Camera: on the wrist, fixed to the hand. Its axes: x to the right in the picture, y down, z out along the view.
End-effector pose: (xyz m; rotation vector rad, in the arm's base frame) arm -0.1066 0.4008 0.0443 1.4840 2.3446 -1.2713
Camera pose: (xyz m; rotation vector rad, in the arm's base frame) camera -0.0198 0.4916 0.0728 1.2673 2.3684 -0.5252
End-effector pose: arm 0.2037 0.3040 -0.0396 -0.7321 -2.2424 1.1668
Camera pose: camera 0.2861 0.4030 -0.0402 -0.9552 -2.6350 0.5285
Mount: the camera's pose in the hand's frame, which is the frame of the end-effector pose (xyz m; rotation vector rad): 0.0053 0.0675 -0.1096 -0.5797 -0.0382 0.0234
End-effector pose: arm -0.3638 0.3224 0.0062 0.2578 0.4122 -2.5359
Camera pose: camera -0.3205 0.3033 -0.1136 -0.0079 1.0864 -2.2740
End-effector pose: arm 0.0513 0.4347 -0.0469 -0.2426 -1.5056 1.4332
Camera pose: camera 0.0985 0.5271 -0.1232 -0.5863 -1.9298 0.9910
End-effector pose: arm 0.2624 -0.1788 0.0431 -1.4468 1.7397 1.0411
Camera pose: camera 0.1965 -0.2719 0.1030 -1.7274 1.4916 1.6674
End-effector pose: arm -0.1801 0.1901 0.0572 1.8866 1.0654 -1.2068
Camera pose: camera -0.0755 0.2528 0.0986 1.4146 1.2090 -0.7989
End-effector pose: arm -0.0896 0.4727 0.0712 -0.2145 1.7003 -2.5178
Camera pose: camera -0.1134 0.5468 -0.0314 -0.2754 2.3512 -1.9230
